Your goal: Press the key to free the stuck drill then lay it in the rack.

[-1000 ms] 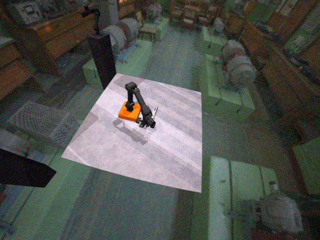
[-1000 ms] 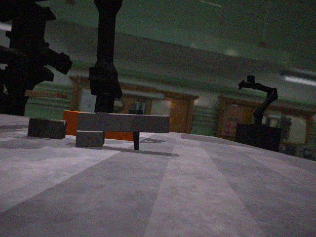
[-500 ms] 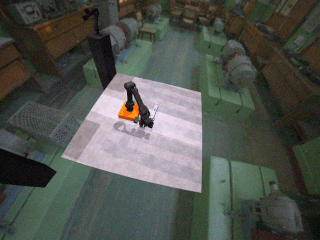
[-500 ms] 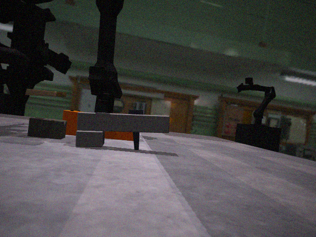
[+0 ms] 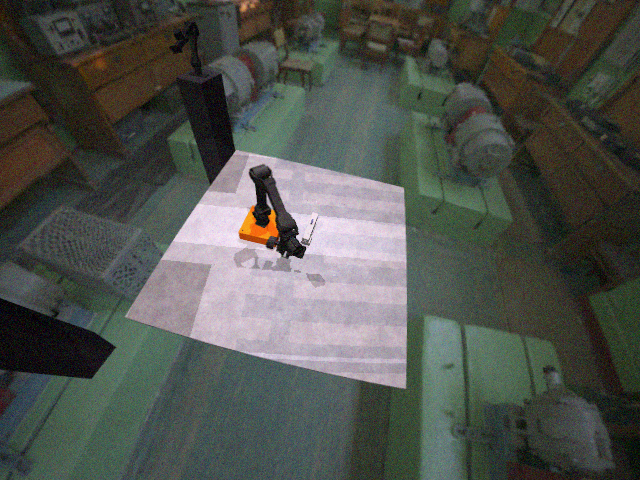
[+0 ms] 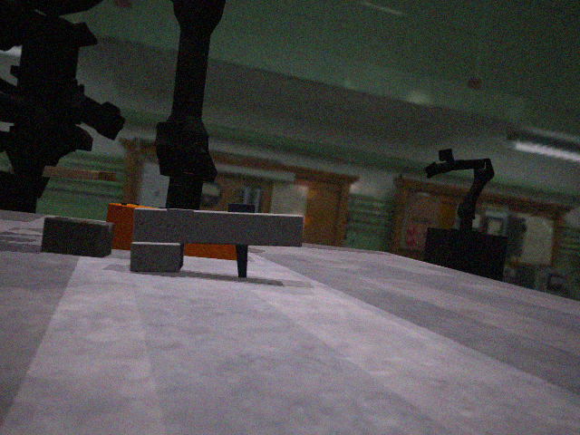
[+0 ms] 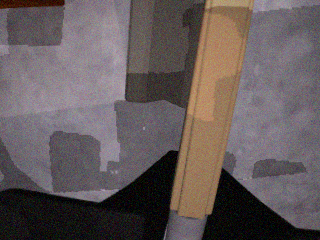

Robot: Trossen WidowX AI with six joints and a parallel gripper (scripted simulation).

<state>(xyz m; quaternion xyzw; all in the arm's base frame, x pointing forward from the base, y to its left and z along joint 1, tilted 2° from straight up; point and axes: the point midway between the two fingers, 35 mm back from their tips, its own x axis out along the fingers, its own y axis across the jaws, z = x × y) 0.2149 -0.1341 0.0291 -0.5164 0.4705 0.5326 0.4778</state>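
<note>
My gripper tip is now 4 cm to the right of the tan drill and 4 cm below it. From my gripper tip the other things lie so: grey rack: 5 cm to the left, 4 cm below, 2 cm behind; then dark key: 25 cm to the left, 3 cm ahead, 1 cm below.
</note>
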